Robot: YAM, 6 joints.
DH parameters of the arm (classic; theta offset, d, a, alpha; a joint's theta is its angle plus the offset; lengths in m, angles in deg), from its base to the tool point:
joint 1: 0 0.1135 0.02 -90
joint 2: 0 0 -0.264 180
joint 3: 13.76 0 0.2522 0
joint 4: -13.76 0 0.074 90
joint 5: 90 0 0 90
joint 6: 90 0.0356 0 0
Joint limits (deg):
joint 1: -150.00..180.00
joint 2: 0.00..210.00
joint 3: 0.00..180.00
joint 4: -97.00..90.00
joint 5: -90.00..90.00
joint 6: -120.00..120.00
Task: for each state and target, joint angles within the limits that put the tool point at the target. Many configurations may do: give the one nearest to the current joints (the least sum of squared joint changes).
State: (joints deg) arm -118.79 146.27 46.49 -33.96 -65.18 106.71
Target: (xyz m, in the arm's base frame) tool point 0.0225 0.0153 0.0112
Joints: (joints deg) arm -97.93 169.35 15.03 -30.74 -34.52 106.71
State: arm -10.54 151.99 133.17 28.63 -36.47 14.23
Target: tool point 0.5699 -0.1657 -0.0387
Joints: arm -18.12 175.80 129.60 25.70 -33.78 14.23
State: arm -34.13 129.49 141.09 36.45 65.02 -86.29
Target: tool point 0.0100 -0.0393 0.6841
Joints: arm -23.49 102.71 176.22 63.38 64.22 -86.29
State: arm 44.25 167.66 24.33 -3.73 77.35 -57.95
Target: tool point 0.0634 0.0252 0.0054
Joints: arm 53.09 141.51 12.70 -15.70 87.29 -57.95
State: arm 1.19 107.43 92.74 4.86 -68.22 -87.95
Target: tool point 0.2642 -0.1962 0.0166
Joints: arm -42.26 128.10 54.63 -5.23 -65.78 -87.95
